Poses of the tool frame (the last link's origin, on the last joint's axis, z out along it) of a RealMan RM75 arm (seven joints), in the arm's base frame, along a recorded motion.
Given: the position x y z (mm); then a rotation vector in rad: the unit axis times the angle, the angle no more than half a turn.
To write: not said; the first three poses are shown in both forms.
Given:
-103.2 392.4 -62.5 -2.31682 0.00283 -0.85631
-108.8 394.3 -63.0 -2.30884 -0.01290 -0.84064
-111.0 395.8 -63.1 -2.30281 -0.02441 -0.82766
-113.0 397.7 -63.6 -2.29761 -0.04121 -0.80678
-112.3 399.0 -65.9 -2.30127 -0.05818 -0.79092
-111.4 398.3 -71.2 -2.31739 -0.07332 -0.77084
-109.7 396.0 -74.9 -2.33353 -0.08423 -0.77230
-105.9 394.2 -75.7 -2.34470 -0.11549 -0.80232
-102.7 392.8 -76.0 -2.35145 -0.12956 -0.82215
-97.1 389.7 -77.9 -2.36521 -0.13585 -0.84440
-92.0 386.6 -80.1 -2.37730 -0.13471 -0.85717
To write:
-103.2 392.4 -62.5 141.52 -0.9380 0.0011 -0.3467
-108.8 394.3 -63.0 140.78 -0.9396 -0.0052 -0.3421
-111.0 395.8 -63.1 140.21 -0.9410 -0.0100 -0.3382
-113.0 397.7 -63.6 139.54 -0.9434 -0.0169 -0.3313
-112.3 399.0 -65.9 139.46 -0.9454 -0.0239 -0.3249
-111.4 398.3 -71.2 139.99 -0.9485 -0.0300 -0.3155
-109.7 396.0 -74.9 140.92 -0.9488 -0.0342 -0.3140
-105.9 394.2 -75.7 142.14 -0.9451 -0.0466 -0.3234
-102.7 392.8 -76.0 142.92 -0.9427 -0.0519 -0.3296
-97.1 389.7 -77.9 144.10 -0.9404 -0.0540 -0.3357
-92.0 386.6 -80.1 145.00 -0.9394 -0.0532 -0.3387

